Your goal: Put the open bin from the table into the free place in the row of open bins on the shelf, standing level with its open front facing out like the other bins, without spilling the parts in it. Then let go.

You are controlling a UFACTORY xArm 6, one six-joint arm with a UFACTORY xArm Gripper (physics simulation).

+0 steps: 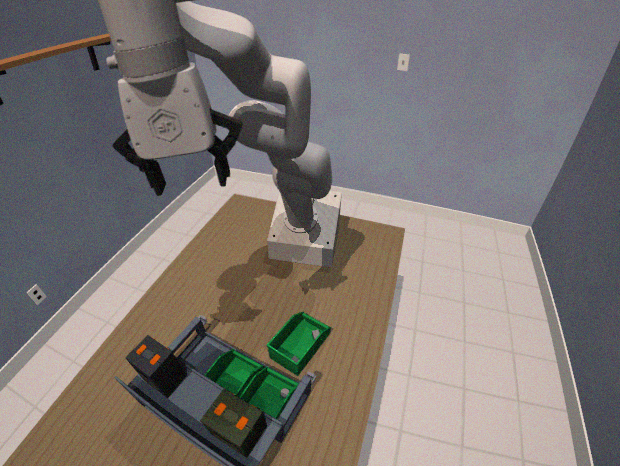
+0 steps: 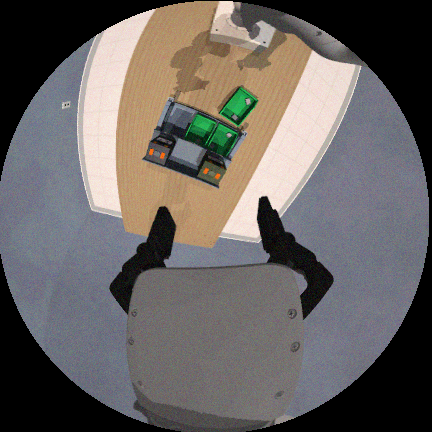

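Pixels of known places: gripper, fingertip midpoint: [image 1: 192, 185] [image 2: 213, 211]; arm's base, link origin: [image 1: 300, 217].
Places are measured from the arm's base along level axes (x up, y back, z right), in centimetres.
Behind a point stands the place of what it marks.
A green open bin [image 1: 302, 341] @(x -13.2, y -38.4, z -19.1 cm) [image 2: 237, 106] @(x -13.2, y -40.1, z -19.5 cm) stands upright on the wooden table [image 1: 345, 300] @(x -13.5, y -18.3, z -25.2 cm) [image 2: 142, 100] @(x -13.5, y -52.2, z 24.5 cm), beside the shelf's bin side, turned at an angle to it. Small grey parts lie in it. The grey shelf [image 1: 295, 405] @(x -5.1, y -59.2, z -27.4 cm) [image 2: 239, 145] @(x -4.9, y -56.7, z -27.4 cm) holds two green bins side by side, a middle one [image 1: 234, 373] @(x -12.6, y -56.4, z -6.8 cm) [image 2: 201, 128] @(x -12.6, y -57.7, z -8.9 cm) and an end one [image 1: 270, 393] @(x -12.6, y -56.9, z -18.6 cm) [image 2: 222, 139] @(x -12.6, y -58.8, z -20.7 cm) with a grey part in it. The free place [image 1: 202, 353] @(x -12.9, y -55.5, z 5.3 cm) [image 2: 179, 119] @(x -13.0, y -57.1, z 2.7 cm) is at the left end of this row. My gripper [image 1: 191, 189] @(x 48.0, y -55.6, z -10.9 cm) [image 2: 213, 211] @(x 48.0, y -55.6, z -10.9 cm) is open and empty, high above the table and far from the bin.
On the shelf's upper level stand a black case [image 1: 156, 364] @(x 8.7, y -69.6, z 0.6 cm) [image 2: 159, 151] @(x 8.7, y -67.7, z 3.0 cm) at the left and an olive case [image 1: 233, 421] @(x 6.3, y -71.1, z -20.1 cm) [image 2: 212, 172] @(x 6.3, y -70.0, z -19.4 cm) at the right, both with orange latches. The robot's base [image 1: 300, 250] @(x -7.0, y -9.1, z -4.2 cm) [image 2: 235, 40] @(x -7.9, y -9.4, z -2.8 cm) stands at the table's back. A wooden rail [image 1: 55, 52] runs along the left wall.
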